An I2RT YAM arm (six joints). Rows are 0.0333 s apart.
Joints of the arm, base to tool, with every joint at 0 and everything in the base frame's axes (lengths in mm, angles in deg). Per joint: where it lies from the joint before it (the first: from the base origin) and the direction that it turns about. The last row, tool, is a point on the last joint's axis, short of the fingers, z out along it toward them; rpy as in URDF.
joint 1: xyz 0 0 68 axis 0 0 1
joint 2: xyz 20 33.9 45.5 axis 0 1 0
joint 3: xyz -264 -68.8 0 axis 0 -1 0
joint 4: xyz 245 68.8 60 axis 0 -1 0
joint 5: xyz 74 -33.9 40.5 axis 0 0 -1
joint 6: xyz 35.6 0 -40.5 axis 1 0 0
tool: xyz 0 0 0 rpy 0 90 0
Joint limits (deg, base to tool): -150..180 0..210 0..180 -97..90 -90..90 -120..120
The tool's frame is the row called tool.
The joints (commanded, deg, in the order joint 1, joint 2, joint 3, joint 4, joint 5, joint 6), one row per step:
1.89 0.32 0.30 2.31 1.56 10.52
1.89 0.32 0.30 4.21 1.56 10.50
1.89 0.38 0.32 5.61 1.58 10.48
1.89 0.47 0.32 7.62 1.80 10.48
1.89 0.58 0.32 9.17 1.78 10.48
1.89 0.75 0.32 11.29 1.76 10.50
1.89 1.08 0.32 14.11 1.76 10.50
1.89 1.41 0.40 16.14 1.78 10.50
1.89 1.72 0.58 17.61 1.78 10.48
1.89 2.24 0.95 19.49 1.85 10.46
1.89 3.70 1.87 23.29 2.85 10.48
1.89 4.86 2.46 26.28 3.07 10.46
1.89 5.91 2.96 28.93 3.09 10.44
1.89 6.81 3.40 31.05 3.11 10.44
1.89 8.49 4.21 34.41 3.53 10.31
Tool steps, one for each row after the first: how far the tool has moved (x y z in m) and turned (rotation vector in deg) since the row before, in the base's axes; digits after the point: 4 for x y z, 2 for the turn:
-0.0002 0.0000 0.0036 0.04 -1.90 0.00
-0.0002 0.0000 0.0027 0.03 -1.36 -0.02
-0.0003 -0.0001 0.0037 0.09 -1.92 -0.22
-0.0003 0.0000 0.0028 0.04 -1.44 0.02
-0.0005 0.0000 0.0037 0.08 -1.95 0.02
-0.0006 0.0000 0.0048 0.08 -2.49 0.00
-0.0006 0.0000 0.0037 0.06 -1.78 -0.02
-0.0005 0.0000 0.0033 0.02 -1.34 -0.01
-0.0008 -0.0001 0.0049 0.06 -1.73 -0.07
-0.0013 -0.0007 0.0102 0.47 -3.25 -0.93
-0.0009 -0.0002 0.0071 0.15 -2.42 -0.21
-0.0008 0.0000 0.0061 0.06 -2.10 -0.03
-0.0006 0.0000 0.0050 0.06 -1.66 -0.02
-0.0006 -0.0003 0.0081 0.17 -2.48 -0.43

